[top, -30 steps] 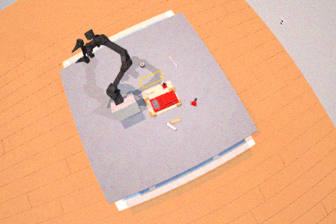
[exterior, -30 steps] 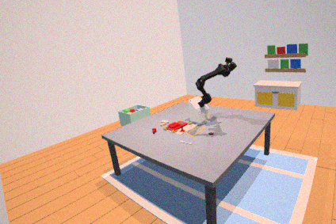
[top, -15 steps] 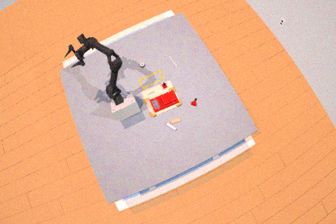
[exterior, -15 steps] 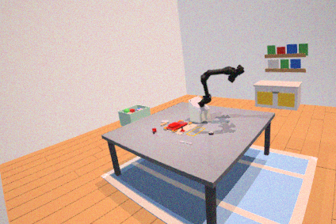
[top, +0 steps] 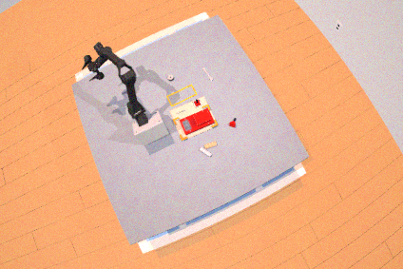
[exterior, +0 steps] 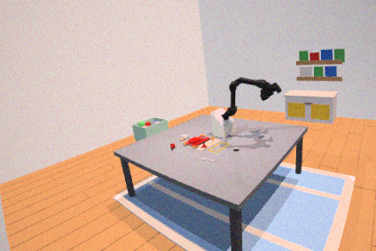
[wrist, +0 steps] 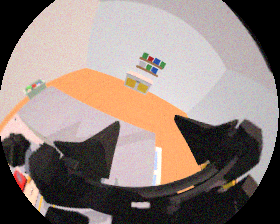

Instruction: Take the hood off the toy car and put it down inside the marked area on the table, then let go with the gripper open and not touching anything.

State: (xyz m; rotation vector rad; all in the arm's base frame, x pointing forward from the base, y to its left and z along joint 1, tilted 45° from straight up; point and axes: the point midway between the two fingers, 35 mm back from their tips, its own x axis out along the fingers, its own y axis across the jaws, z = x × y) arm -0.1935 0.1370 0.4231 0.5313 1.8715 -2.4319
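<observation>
Right now the red hood is 580 mm ahead of my gripper tip, 480 mm to the right of it and 300 mm below it. From my gripper tip the other things lie so: thin white stick: 750 mm ahead, 340 mm below, 190 mm to the right.
</observation>
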